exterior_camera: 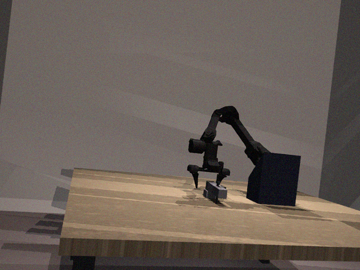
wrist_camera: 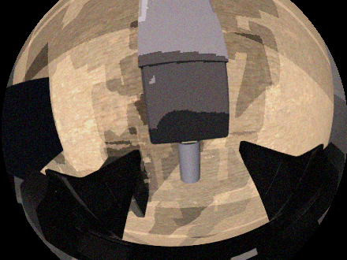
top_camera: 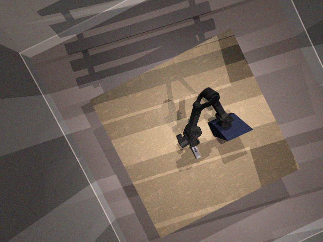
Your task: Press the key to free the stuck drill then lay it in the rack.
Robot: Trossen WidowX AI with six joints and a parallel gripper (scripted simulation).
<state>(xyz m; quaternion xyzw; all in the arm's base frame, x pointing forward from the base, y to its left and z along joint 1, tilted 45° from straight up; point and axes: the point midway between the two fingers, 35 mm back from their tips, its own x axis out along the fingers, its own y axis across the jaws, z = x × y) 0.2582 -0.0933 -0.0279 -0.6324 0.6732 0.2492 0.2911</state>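
The drill lies 6 cm to the left of my gripper tip and 2 cm above it. Also, from my gripper tip: thin dark stub (14 cm to the left, 3 cm above); then small grey rack (8 cm behind, 5 cm to the right, 1 cm below); then light grey block (11 cm to the left, 1 cm above).
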